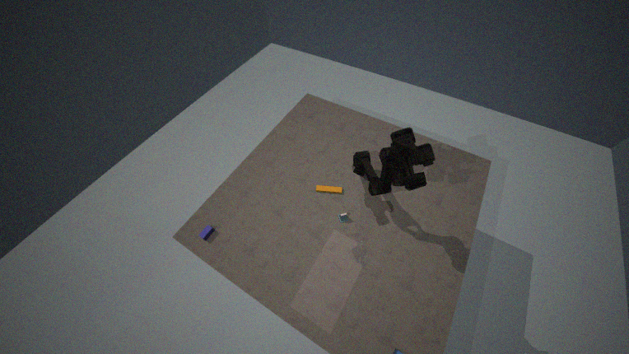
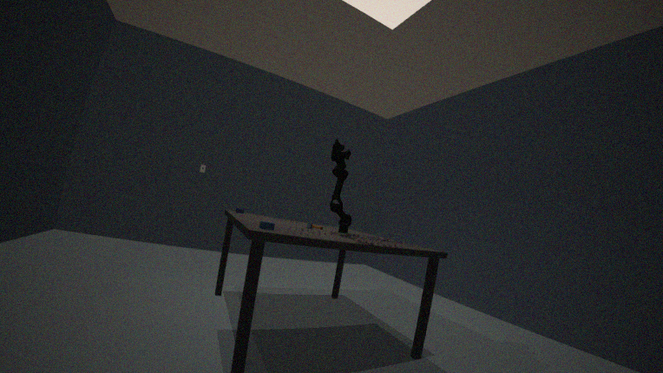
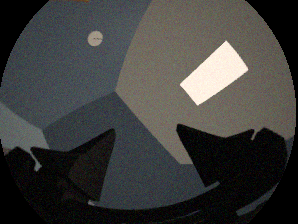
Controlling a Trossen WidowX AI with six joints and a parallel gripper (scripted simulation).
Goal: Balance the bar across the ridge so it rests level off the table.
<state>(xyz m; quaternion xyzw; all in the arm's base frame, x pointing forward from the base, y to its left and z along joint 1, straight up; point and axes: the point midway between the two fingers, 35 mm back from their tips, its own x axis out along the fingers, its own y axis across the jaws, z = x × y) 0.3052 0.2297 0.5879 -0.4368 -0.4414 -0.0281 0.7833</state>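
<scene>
Now: the orange bar 12 cm behind my gripper tip, 33 cm to the right of it and 60 cm below it. From my gripper tip the other things lie so: purple block (41 cm ahead, 74 cm to the right, 60 cm below).
</scene>
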